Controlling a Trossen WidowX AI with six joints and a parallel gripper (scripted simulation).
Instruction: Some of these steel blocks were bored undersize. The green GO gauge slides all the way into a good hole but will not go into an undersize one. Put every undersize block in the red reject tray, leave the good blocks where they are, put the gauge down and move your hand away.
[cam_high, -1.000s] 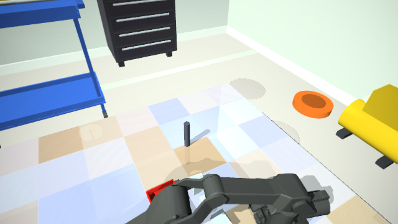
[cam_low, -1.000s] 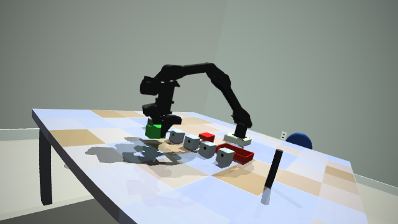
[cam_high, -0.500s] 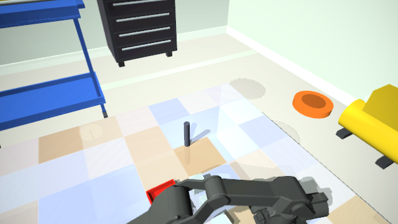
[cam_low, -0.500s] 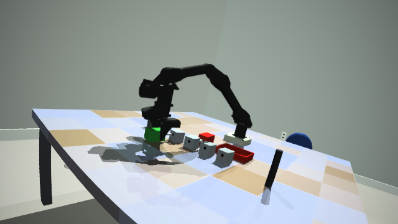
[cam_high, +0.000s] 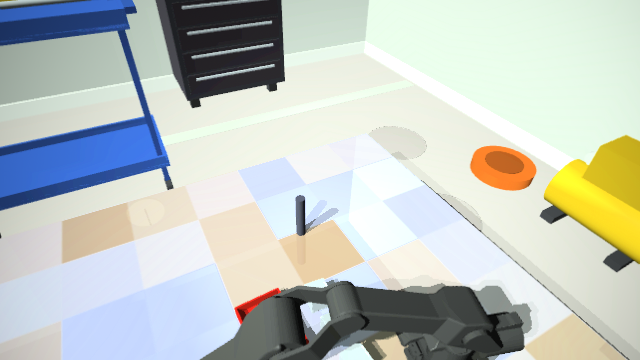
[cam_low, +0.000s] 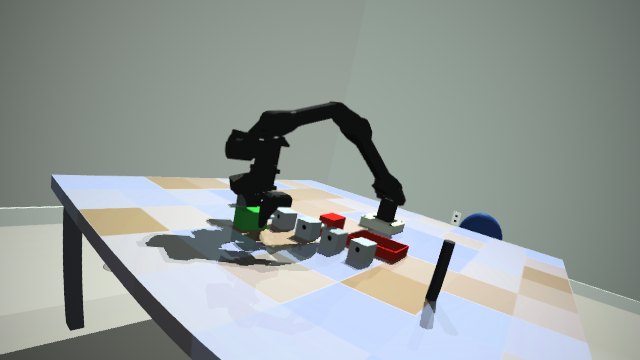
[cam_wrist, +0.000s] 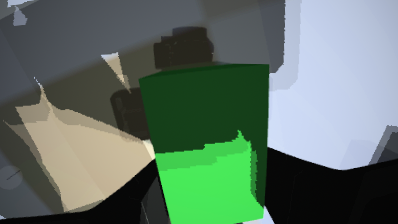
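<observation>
Right now the green GO gauge is 10 mm behind my gripper tip and 20 mm above it. From my gripper tip the other things lie so: red reject tray 230 mm behind, 210 mm to the left.
</observation>
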